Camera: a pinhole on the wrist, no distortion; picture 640 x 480 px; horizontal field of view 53.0 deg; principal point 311.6 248.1 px. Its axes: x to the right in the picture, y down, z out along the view. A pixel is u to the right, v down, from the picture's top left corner.
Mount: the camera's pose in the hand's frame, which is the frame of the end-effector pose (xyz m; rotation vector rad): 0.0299 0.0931 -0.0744 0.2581 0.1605 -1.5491
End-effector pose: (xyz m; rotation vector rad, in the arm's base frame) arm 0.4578 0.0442 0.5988 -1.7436 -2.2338 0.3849
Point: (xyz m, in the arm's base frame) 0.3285 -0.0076 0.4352
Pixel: 476 161
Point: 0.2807 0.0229 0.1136
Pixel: 220 248
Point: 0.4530 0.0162 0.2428
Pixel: 85 165
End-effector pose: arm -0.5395 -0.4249 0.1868 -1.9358 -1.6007 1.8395
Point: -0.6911 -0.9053 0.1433
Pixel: outside the picture
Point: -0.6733 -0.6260 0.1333
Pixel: 237 99
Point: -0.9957 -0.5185 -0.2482
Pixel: outside the picture
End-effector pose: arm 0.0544 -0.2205 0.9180 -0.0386 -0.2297 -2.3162
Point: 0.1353 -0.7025 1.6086
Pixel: outside the picture
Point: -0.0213 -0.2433 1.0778
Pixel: 427 426
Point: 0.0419 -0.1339 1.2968
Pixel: 279 225
